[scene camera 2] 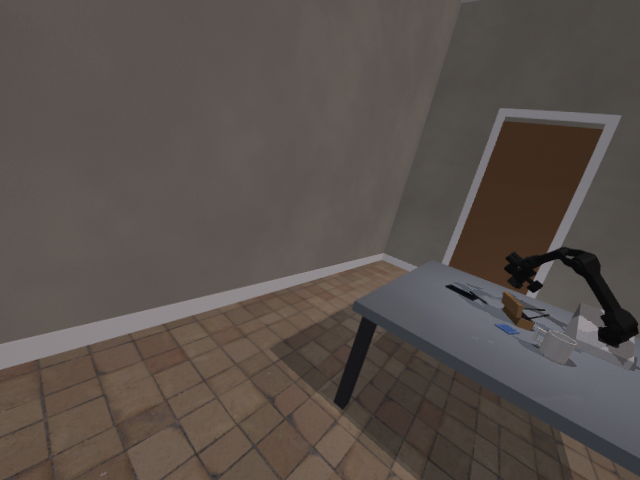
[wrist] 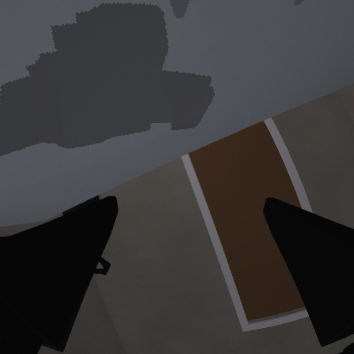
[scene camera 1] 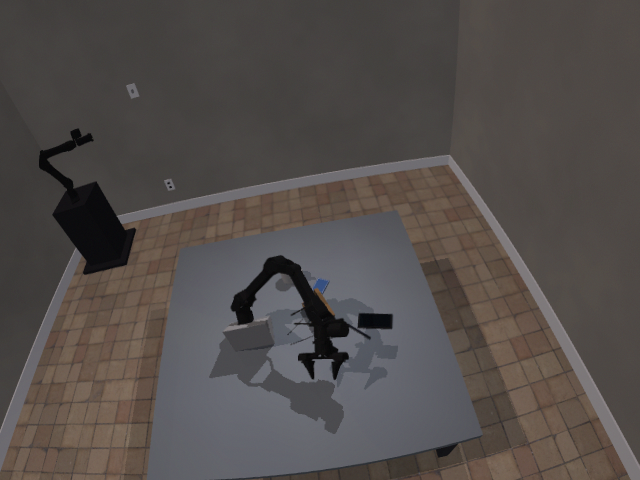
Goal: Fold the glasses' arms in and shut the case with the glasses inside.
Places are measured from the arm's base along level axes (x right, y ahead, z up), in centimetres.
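Where they show: gripper, between the fingertips: (wrist: pixel 191 204) (scene camera 1: pixel 323 379); arm's base, origin of its link: (scene camera 2: pixel 608 337) (scene camera 1: pixel 245 322).
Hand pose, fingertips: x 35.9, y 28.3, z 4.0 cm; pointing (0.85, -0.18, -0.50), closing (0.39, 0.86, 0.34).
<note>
Things, the pixels of their top centre, and the offset from my fingertips. "spot": a spot on its surface instead.
- tan-orange case, a spot on its surface: (scene camera 1: pixel 324 302) spot: dx -36.7, dy +7.2, dz -2.7 cm
- black phone, centre of its top: (scene camera 1: pixel 375 320) (scene camera 2: pixel 461 291) dx -27.2, dy +27.1, dz -11.6 cm
- dark pen, centre of its top: (scene camera 1: pixel 357 329) (scene camera 2: pixel 479 297) dx -24.8, dy +18.3, dz -11.5 cm
- blue card, centre of its top: (scene camera 1: pixel 320 285) (scene camera 2: pixel 507 328) dx -53.9, dy +7.5, dz -11.9 cm
- white mug, a spot on its surface: (scene camera 2: pixel 557 347) spot: dx -66.5, dy -4.9, dz -7.0 cm
The tan-orange case (scene camera 1: pixel 324 302) (scene camera 2: pixel 511 305) stands open on the table, its lid raised. The arm covers much of it in scene camera 1. The glasses' thin dark arms (scene camera 2: pixel 536 315) stick out from the open case, unfolded. Their frame is too small and hidden to make out. My gripper (scene camera 1: pixel 324 378) (scene camera 2: pixel 526 285) (wrist: pixel 191 204) is open and empty, held above the table and apart from the case. In the wrist view, neither case nor glasses shows between the fingers.
A black phone (scene camera 1: pixel 375 320) (scene camera 2: pixel 460 291) and a dark pen (scene camera 1: pixel 359 331) (scene camera 2: pixel 479 297) lie beside the case. A blue card (scene camera 1: pixel 321 285) (scene camera 2: pixel 507 328) and white mug (scene camera 2: pixel 557 347) are near it. A pale block (scene camera 1: pixel 249 334) stands at the arm's base.
</note>
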